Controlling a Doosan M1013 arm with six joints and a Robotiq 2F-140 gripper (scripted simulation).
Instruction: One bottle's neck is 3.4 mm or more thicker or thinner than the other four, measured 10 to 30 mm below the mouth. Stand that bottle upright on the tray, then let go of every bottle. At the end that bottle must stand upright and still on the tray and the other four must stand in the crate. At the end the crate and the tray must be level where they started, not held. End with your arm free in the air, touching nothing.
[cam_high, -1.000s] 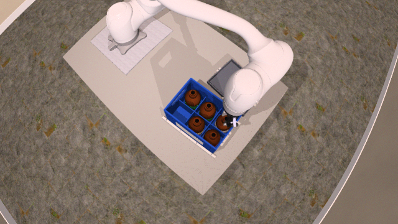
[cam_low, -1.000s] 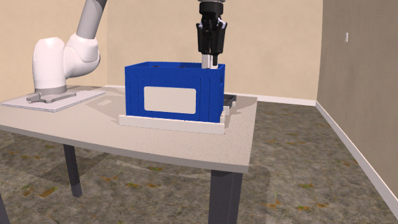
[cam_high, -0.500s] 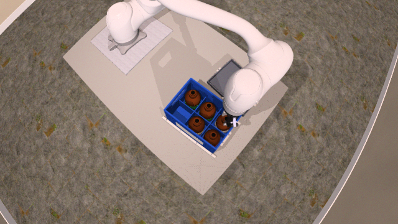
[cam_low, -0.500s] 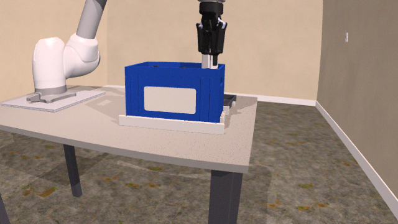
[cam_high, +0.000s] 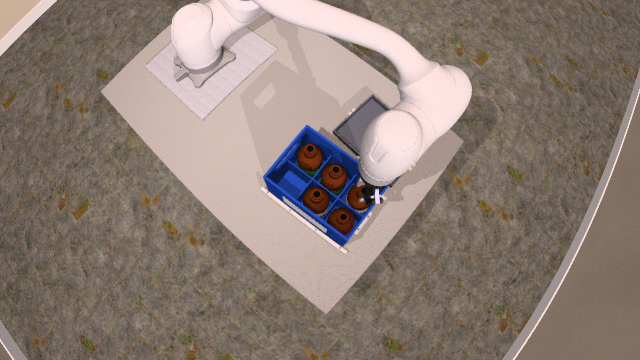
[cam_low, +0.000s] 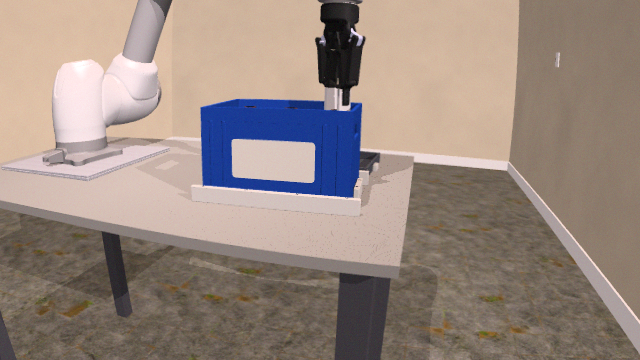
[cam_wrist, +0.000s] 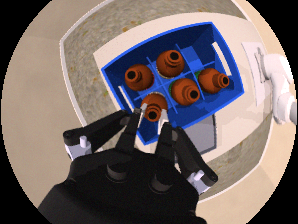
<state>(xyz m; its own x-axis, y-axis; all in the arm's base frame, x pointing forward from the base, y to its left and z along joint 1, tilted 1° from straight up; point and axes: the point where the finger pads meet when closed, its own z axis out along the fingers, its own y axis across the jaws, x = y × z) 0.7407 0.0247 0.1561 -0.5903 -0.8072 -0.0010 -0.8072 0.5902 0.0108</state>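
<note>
The bottle is 10 mm ahead of my hand, 90 mm to the right of it and 90 mm below it. Also, from my hand: crate 80 mm behind, 60 mm to the right, 90 mm below; then dark grey tray 90 mm behind, 200 mm to the left, 160 mm below.
</note>
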